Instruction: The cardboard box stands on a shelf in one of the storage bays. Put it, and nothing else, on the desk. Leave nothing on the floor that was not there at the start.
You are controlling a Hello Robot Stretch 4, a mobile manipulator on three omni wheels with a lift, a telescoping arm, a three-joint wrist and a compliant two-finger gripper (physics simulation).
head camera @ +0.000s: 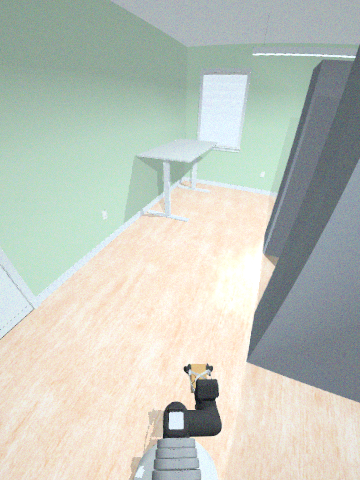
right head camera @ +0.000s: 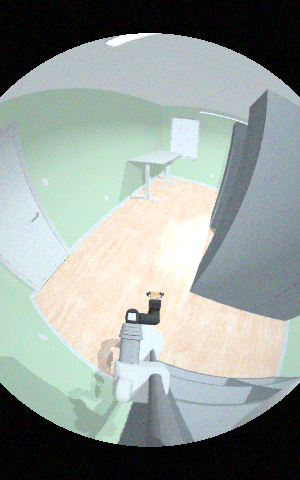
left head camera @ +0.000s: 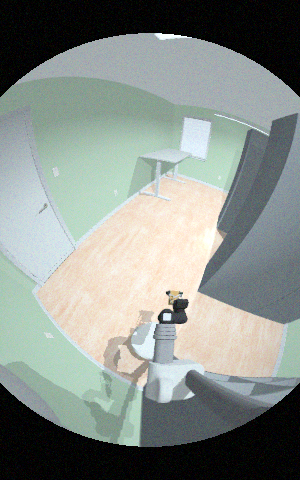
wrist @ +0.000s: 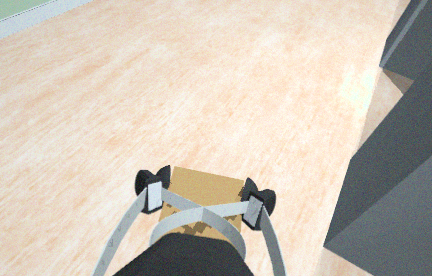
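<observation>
The tan cardboard box is between the two black fingertips, held above the floor. My gripper is shut on it, a fingertip at each side; the straps and the wrist hide the box's near part in the wrist view. The light grey desk stands at the far left against the green wall, by the window, well beyond the gripper. No object shows on its top.
Tall dark grey storage units stand along the right, their near corner right of the gripper. A door is at the left. Wooden floor stretches between the left wall and the units up to the desk.
</observation>
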